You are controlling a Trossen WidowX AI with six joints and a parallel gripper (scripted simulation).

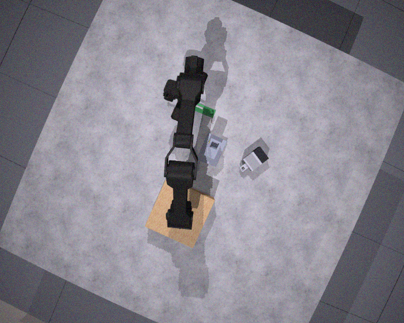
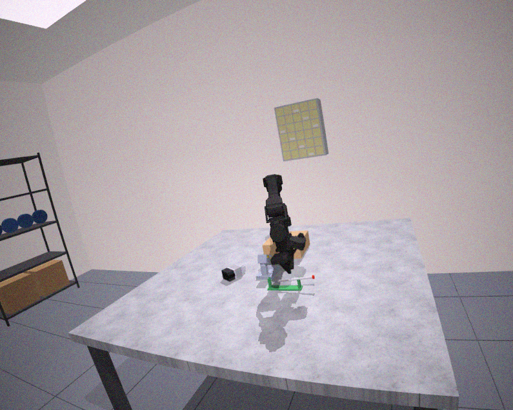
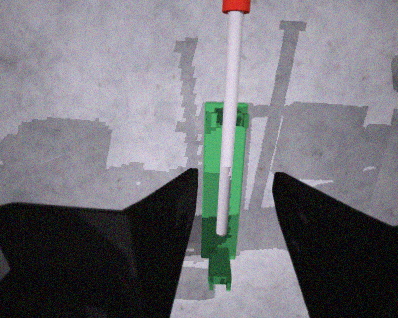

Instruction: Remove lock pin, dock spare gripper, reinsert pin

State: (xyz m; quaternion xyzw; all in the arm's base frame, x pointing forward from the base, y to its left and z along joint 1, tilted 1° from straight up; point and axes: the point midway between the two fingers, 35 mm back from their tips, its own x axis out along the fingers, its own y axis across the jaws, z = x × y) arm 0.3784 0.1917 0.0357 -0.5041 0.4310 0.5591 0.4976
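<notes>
My gripper tip is 50 mm above the green cradle and 40 mm to the left of it. From my gripper tip the other things lie so: socket mount: 170 mm to the right, 100 mm behind, 30 mm below; spare gripper: 320 mm to the right, 70 mm behind, 50 mm below.
</notes>
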